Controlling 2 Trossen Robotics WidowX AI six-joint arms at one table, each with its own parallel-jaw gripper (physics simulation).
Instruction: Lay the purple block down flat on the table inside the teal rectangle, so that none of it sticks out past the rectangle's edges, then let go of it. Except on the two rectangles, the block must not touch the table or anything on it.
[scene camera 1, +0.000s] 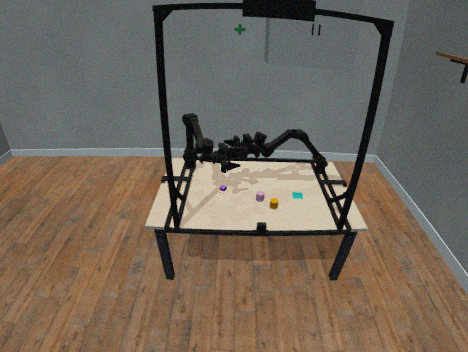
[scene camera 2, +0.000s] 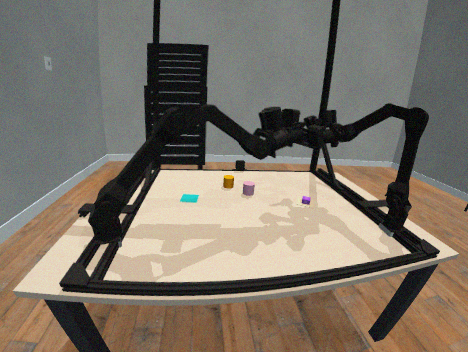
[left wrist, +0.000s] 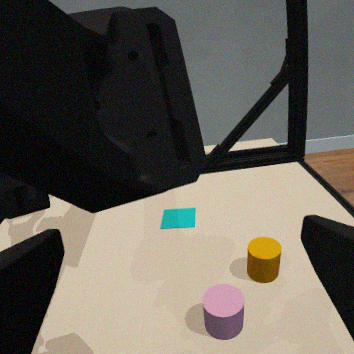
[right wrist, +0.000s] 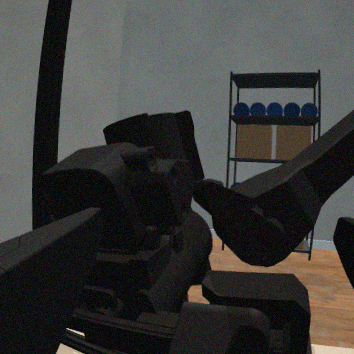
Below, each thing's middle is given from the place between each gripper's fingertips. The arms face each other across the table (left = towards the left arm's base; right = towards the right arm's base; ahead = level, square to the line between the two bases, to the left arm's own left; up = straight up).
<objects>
The pink cylinder (left wrist: 223, 304) lies 30 mm behind my left hand, 120 mm to the right of it and 210 mm below it. The rest, counted from my left hand: orange cylinder (left wrist: 263, 253) (100 mm behind, 200 mm to the right, 220 mm below).
I see the pink cylinder 80 mm behind my right hand, 200 mm to the right of it and 280 mm below it. The rest, counted from my right hand: orange cylinder: 150 mm behind, 280 mm to the right, 280 mm below.
</objects>
